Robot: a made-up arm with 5 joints.
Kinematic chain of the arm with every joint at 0, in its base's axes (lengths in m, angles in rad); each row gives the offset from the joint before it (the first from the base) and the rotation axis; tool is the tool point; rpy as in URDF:
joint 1: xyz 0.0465 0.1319 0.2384 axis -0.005 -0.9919 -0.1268
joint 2: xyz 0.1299 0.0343 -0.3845 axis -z
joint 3: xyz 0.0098 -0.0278 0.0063 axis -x
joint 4: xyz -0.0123 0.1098 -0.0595 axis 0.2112 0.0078 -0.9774
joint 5: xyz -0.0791 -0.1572 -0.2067 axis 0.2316 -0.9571 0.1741
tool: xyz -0.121 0.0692 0.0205 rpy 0 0 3.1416
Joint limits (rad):
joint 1: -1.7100..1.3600
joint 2: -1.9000..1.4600
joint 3: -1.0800..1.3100
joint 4: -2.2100..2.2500
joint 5: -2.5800..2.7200
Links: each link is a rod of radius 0.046 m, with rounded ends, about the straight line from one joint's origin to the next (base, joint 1, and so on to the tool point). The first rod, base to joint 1, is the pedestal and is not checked.
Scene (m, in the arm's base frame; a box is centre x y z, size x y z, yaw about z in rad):
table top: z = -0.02
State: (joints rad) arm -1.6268 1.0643 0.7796 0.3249 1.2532
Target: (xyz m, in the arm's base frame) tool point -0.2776 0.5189 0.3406
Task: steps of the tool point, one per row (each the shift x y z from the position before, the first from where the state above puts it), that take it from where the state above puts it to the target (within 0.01 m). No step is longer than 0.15 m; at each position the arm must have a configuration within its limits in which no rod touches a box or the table.
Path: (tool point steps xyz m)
1: -0.0598 0.0365 -0.0704
2: -0.0238 0.0722 -0.0602
3: 0.0179 0.0943 -0.0366
4: 0.0611 0.0967 -0.0070
5: 0.1004 0.0778 0.0189
6: 0.1305 0.0411 0.0329
7: 0.1460 -0.0056 0.0293

